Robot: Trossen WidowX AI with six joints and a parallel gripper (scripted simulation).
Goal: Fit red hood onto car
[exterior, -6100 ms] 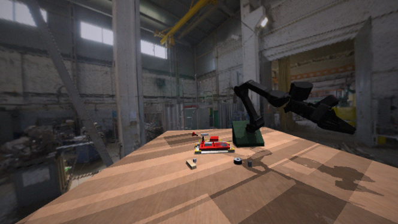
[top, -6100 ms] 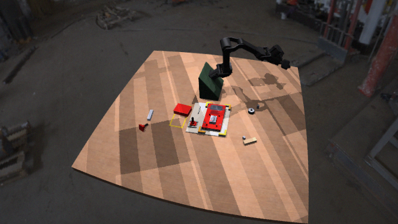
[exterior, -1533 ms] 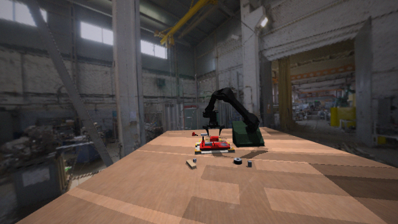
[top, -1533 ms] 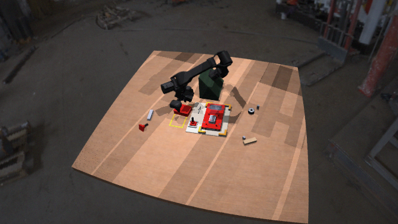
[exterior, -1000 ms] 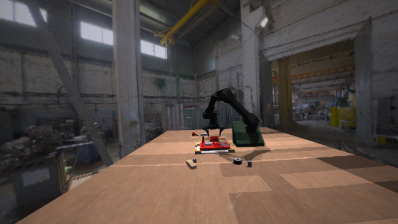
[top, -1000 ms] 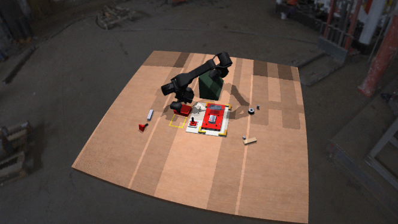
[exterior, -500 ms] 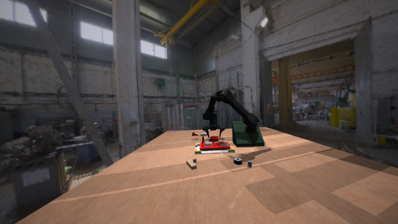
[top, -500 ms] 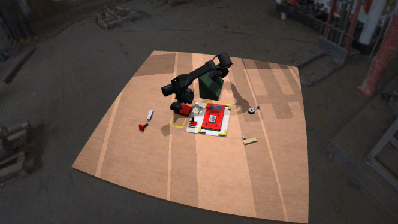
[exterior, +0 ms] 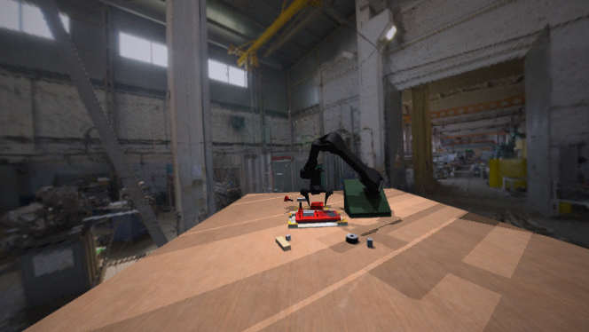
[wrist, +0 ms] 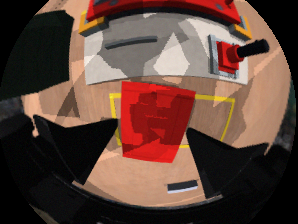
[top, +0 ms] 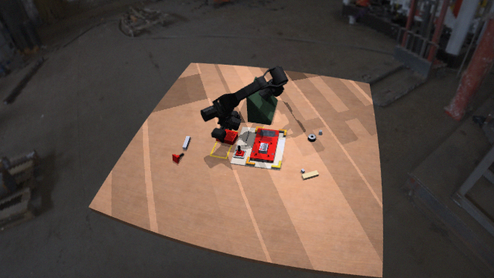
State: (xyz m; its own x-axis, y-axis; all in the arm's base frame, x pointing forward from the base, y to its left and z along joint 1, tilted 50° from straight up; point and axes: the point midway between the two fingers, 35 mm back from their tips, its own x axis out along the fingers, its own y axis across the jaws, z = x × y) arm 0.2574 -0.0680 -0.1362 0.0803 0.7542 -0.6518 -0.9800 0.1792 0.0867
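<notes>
Now: gripper tip 20 cm to the right of the grey engine block, 7 cm short of it and 1 cm below it. The rest, counted from my gripper tip: white bar 19 cm to the right, 7 cm ahead; red hood right at my gripper tip; black wheel 42 cm to the left, 5 cm behind.
</notes>
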